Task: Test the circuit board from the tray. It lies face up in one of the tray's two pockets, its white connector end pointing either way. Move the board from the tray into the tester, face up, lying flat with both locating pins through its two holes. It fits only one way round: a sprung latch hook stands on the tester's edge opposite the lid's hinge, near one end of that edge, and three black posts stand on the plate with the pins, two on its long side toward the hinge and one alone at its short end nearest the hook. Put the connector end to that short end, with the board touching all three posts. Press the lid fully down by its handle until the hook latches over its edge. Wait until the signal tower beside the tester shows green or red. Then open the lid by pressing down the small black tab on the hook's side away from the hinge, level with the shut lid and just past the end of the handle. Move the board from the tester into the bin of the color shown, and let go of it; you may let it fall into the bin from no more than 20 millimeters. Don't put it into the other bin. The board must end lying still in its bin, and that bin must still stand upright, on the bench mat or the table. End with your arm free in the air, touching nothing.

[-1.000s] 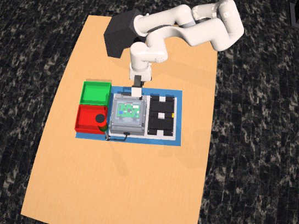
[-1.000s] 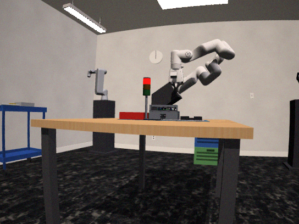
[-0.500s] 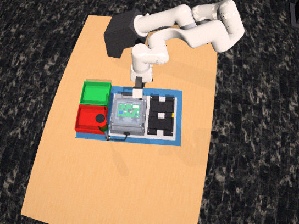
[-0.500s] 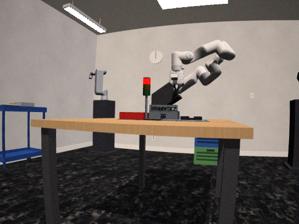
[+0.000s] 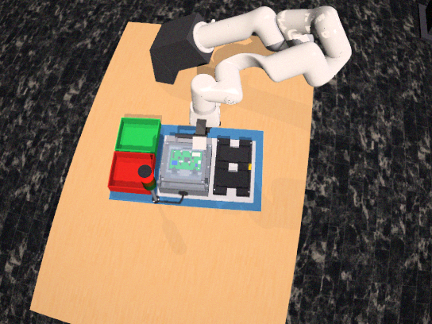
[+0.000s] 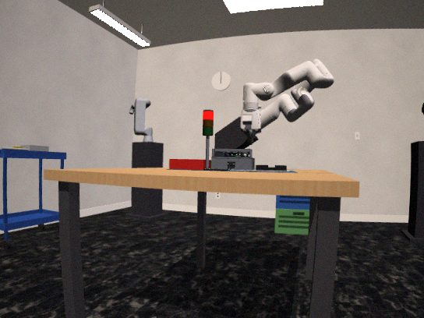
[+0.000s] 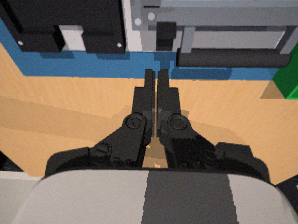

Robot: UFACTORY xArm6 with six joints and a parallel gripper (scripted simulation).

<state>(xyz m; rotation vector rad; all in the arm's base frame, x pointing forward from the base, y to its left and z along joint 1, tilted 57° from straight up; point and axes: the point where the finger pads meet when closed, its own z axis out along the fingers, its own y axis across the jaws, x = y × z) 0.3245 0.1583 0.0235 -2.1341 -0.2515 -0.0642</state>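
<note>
My hand is 60 mm above the black tab and 20 mm short of it. The rest, counted from my hand: tester plate 100 mm ahead, 80 mm below, 40 mm to the right; tester lid 100 mm ahead, 60 mm below, 40 mm to the right; green bin 260 mm to the right, 130 mm below, 30 mm ahead.
</note>
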